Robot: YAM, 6 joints.
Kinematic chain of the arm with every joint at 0, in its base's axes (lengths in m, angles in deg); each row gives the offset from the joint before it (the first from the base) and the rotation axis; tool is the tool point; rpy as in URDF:
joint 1: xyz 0 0 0.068 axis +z
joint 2: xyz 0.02 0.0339 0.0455 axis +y
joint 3: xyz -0.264 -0.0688 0 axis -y
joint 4: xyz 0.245 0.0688 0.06 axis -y
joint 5: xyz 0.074 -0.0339 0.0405 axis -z
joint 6: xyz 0.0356 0 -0.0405 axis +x
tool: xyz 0 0 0 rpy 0 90 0
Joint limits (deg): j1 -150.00..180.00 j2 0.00..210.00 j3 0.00..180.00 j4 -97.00..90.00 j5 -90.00..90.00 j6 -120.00..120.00
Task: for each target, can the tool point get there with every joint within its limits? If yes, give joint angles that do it. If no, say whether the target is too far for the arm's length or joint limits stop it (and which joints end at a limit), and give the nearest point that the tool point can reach.
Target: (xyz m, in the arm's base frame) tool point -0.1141 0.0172 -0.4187
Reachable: no: joint limits stop it (at a limit: joint 2) | nearest point -0.1328 0.0200 -0.3618 | short by 0.060 m
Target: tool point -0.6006 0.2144 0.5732
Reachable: no: too far | nearest point -0.4917 0.1755 0.4871 | short by 0.144 m
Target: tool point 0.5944 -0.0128 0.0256
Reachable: yes | joints -4.43 170.98 136.91 5.41 -68.58 -45.34
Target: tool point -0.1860 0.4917 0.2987
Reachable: yes | joints 113.51 134.12 133.82 -39.35 46.01 58.36
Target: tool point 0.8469 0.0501 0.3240
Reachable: no: too far | nearest point 0.6255 0.0370 0.2676 | short by 0.229 m
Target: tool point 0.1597 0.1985 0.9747
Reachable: no: too far | nearest point 0.1157 0.1438 0.7173 | short by 0.267 m
